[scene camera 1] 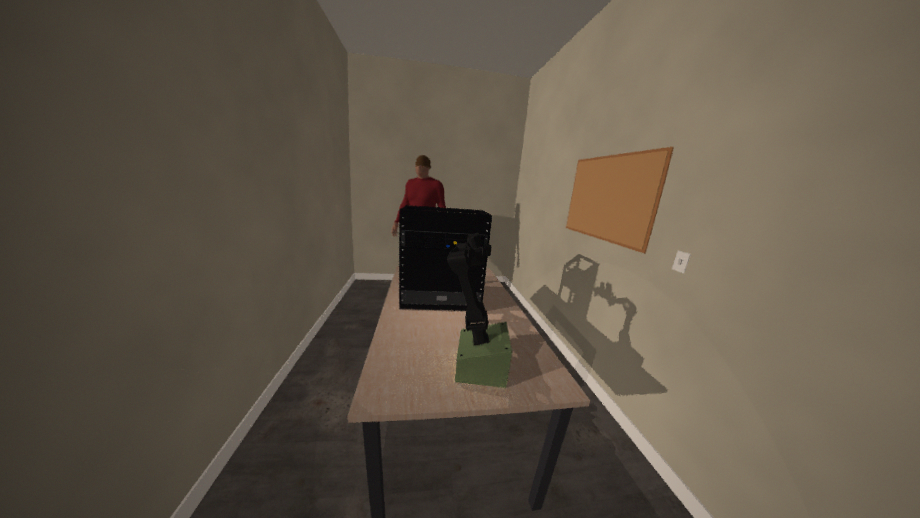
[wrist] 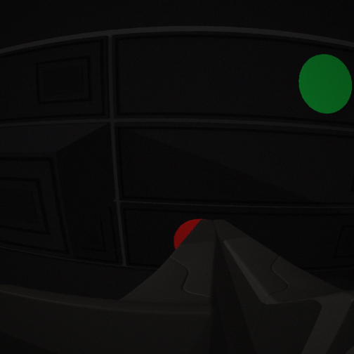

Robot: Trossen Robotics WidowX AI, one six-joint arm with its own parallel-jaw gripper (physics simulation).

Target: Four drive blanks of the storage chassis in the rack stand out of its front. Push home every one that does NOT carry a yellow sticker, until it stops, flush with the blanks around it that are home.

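Places are measured from the arm's base along level axes (x left, y back, z up), in centimetres.
Pixels of known places: arm's base, origin of its link: [scene camera 1: 481, 339].
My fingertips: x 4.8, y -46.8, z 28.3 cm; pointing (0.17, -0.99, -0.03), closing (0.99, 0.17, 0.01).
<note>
Ahead of a thing's pixels: the offset from my fingertips to its top centre. Level surfaces: height alone.
The black rack {dx +15.5, dy -14.3, dz +17.8 cm} [scene camera 1: 402, 273] stands on the table, its chassis front very dark. A yellow sticker {dx +8.7, dy +4.2, dz +3.4 cm} [scene camera 1: 455, 243] and a blue sticker {dx +12.5, dy +1.0, dz +0.5 cm} [scene camera 1: 448, 245] show small beside my gripper [scene camera 1: 475, 242] [wrist: 214, 221], which is shut and empty. In the wrist view, a blank [wrist: 25, 202] at the left stands well out of the front. A blank with a green sticker [wrist: 325, 84] is at the upper right and looks home. The fingertips are in front of a lower blank [wrist: 150, 235] with a red sticker [wrist: 184, 237], partly hiding both. I cannot tell whether the tips touch it.
The arm's green base block [scene camera 1: 482, 363] stands on the wooden table {dz -42.0 cm} [scene camera 1: 405, 379], in front of the rack. A person in a red top [scene camera 1: 422, 191] stands behind the rack. A wall with a cork board [scene camera 1: 618, 199] runs along the right side.
</note>
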